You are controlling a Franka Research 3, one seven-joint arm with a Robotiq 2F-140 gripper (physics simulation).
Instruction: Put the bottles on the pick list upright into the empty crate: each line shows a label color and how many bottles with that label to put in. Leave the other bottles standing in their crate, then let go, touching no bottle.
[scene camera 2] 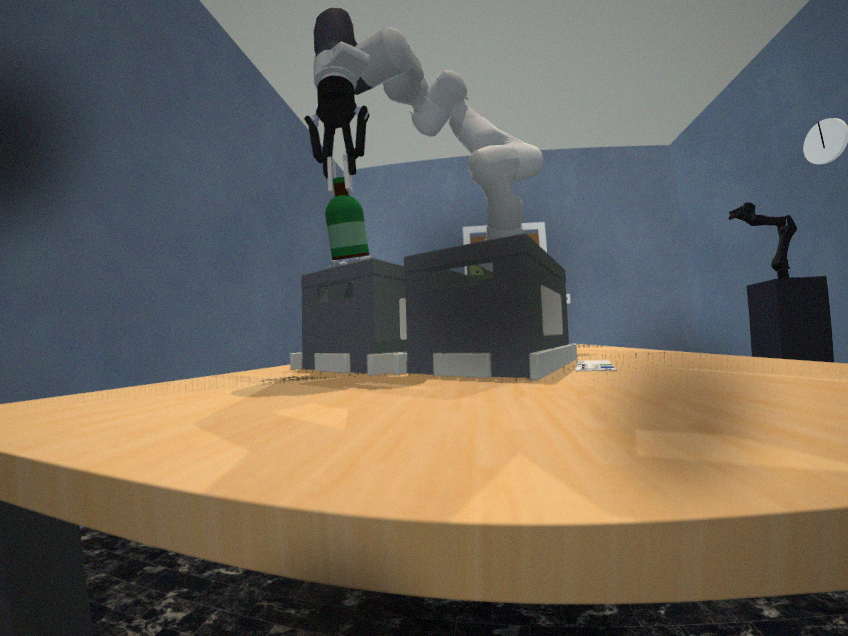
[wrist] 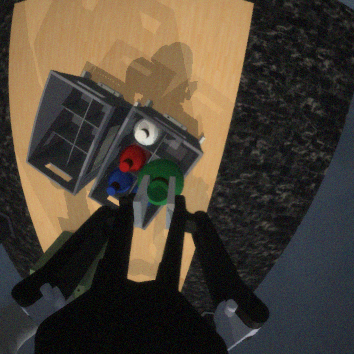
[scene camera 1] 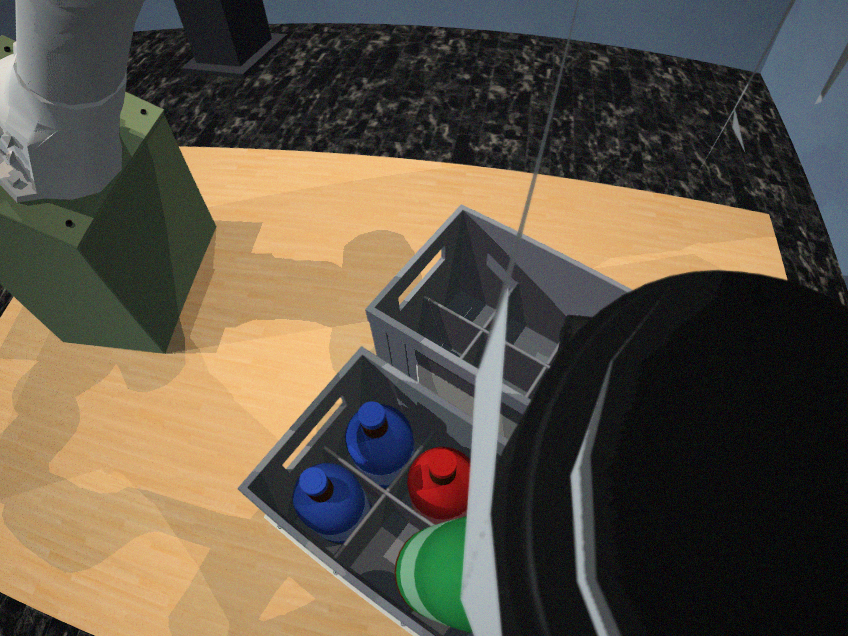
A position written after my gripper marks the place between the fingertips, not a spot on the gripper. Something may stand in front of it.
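Green bottle (scene camera 1: 428, 571), (scene camera 2: 346, 228), (wrist: 159, 169). A blue bottle (scene camera 1: 327, 497) is visible, and so is another blue bottle (scene camera 1: 379, 438). I also see my gripper (scene camera 2: 341, 192), (wrist: 159, 185).
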